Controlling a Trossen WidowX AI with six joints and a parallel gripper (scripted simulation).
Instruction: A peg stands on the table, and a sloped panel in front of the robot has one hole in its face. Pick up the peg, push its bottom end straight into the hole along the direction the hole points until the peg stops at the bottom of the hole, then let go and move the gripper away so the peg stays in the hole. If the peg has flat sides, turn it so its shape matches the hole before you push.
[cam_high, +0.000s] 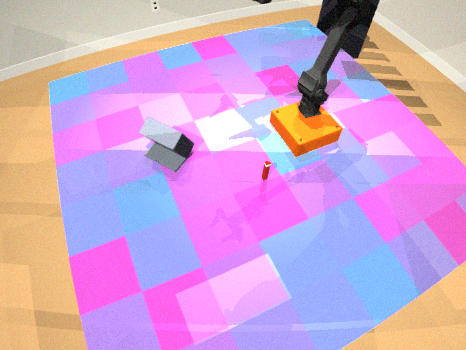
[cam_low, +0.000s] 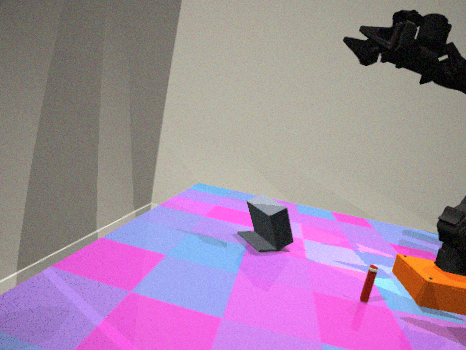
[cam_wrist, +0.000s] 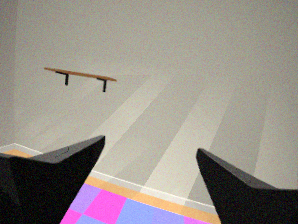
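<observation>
My gripper tip is now 50 cm above the red peg, 14 cm past it and 10 cm to the right of it. Also, from my gripper tip: grey sloped panel (49 cm below, 11 cm ahead, 10 cm to the right).
</observation>
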